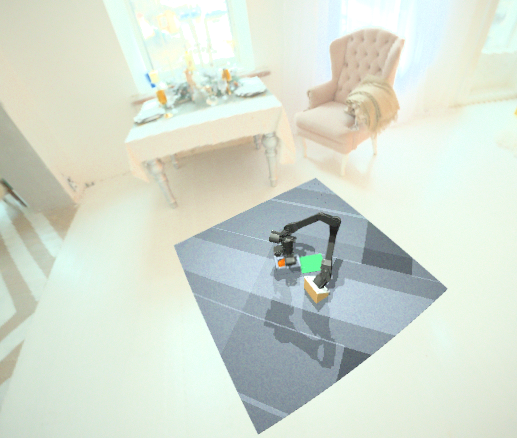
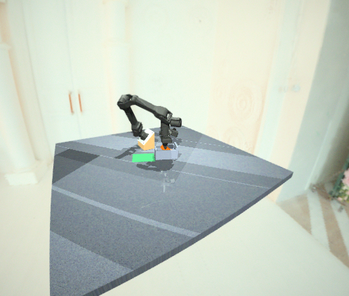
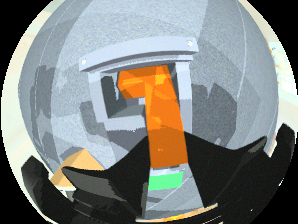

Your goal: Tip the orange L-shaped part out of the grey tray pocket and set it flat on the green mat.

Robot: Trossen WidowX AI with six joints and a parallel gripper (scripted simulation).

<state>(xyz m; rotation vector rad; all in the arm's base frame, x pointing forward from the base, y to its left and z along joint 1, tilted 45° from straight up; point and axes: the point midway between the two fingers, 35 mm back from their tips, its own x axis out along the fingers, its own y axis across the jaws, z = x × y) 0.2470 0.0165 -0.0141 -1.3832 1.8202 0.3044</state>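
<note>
My gripper tip is 4 cm to the right of the orange L-shaped part and 3 cm above it. The rest, counted from my gripper tip: green mat: 8 cm behind, 12 cm to the right, 8 cm below.
</note>
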